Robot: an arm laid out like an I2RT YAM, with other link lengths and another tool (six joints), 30 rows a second.
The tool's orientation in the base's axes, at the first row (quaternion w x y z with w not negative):
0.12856 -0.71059 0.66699 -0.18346
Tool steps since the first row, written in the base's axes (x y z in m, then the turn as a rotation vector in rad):
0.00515 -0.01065 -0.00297 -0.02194 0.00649 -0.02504
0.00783 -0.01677 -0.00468 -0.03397 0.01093 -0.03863
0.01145 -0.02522 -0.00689 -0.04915 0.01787 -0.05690
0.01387 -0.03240 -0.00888 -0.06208 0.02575 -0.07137
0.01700 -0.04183 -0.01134 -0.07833 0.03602 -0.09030
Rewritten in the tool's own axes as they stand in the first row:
0.01055 -0.00255 0.00556 -0.00963 0.02996 0.01264
0.01661 -0.00376 0.00863 -0.01578 0.04627 0.01939
0.02497 -0.00542 0.01271 -0.02497 0.06721 0.02884
0.03204 -0.00620 0.01599 -0.03466 0.08444 0.03578
0.04134 -0.00724 0.02014 -0.04726 0.10637 0.04515

